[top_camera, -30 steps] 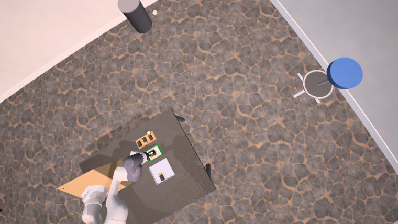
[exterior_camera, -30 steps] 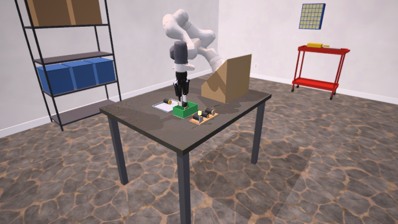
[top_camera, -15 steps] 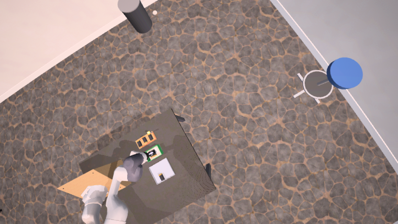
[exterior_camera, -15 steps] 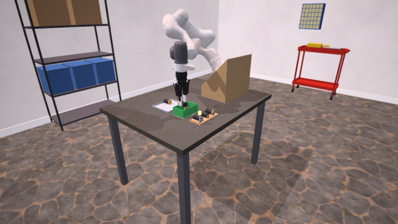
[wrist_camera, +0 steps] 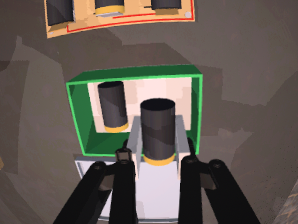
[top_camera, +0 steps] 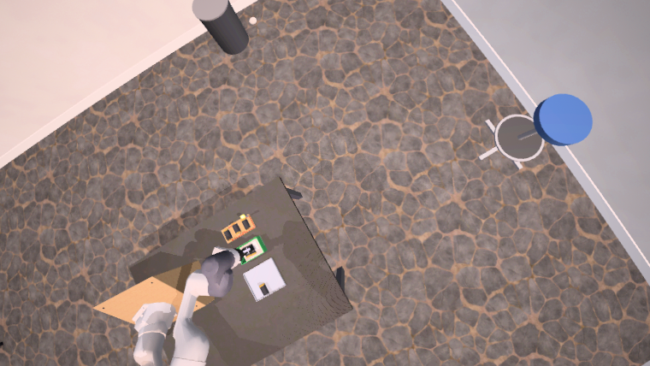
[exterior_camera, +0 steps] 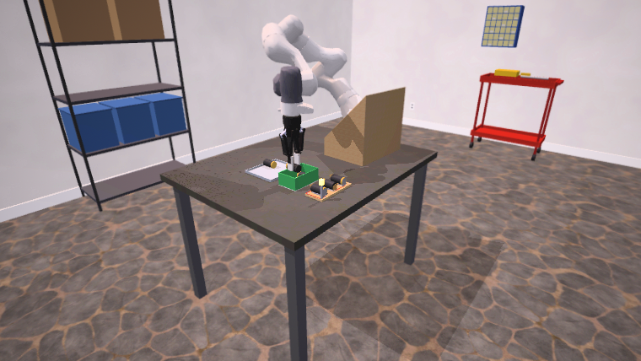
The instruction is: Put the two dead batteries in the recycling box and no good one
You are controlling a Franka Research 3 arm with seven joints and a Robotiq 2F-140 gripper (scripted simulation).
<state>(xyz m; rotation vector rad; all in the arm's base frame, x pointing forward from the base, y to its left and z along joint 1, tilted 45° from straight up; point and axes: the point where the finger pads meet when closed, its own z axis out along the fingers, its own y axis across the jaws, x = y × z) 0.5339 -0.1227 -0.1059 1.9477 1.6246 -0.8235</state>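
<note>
My hand is 90 mm above the green recycling box and 30 mm past it. Also, from my hand: white tray (180 mm to the right, 100 mm below, 70 mm behind); then bulb (180 mm to the left, 60 mm ahead, 30 mm below).
</note>
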